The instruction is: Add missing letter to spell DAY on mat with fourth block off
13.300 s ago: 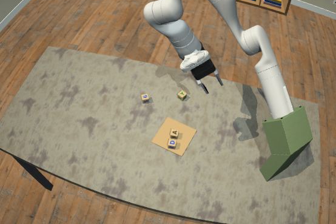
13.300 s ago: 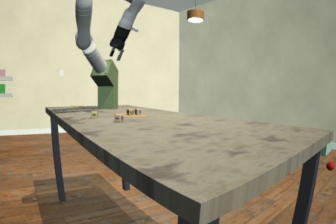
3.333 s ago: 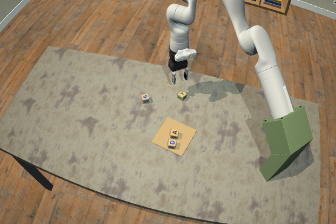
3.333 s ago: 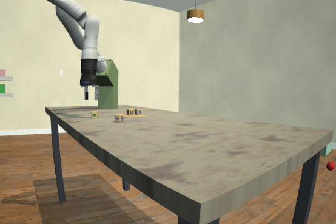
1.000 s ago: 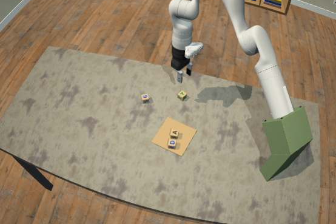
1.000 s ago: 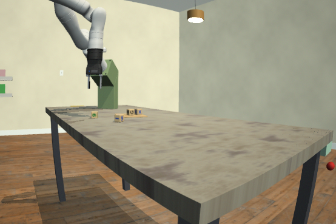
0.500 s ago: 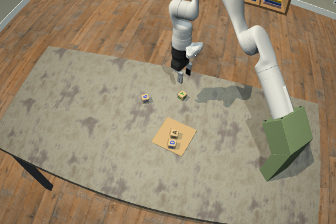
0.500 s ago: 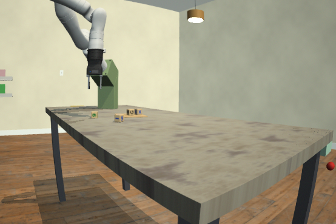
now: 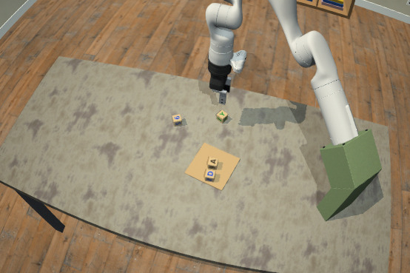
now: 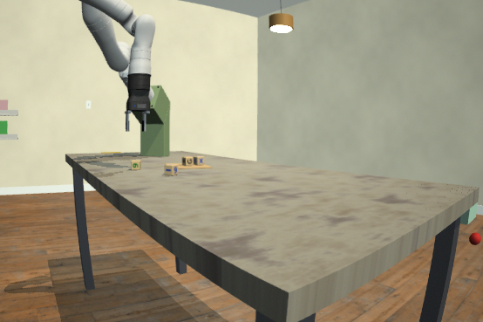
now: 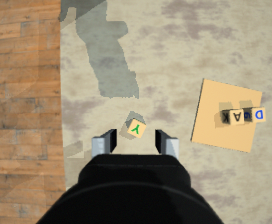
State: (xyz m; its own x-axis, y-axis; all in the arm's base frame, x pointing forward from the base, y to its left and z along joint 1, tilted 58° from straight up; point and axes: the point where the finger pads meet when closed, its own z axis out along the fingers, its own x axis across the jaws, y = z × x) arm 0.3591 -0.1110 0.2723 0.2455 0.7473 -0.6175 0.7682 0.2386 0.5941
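Now: hand 13 cm above the Y block. From my hand the other things lie so: 6 block: 16 cm ahead, 2 cm to the left, 13 cm below; then D block: 5 cm ahead, 25 cm to the left, 12 cm below.
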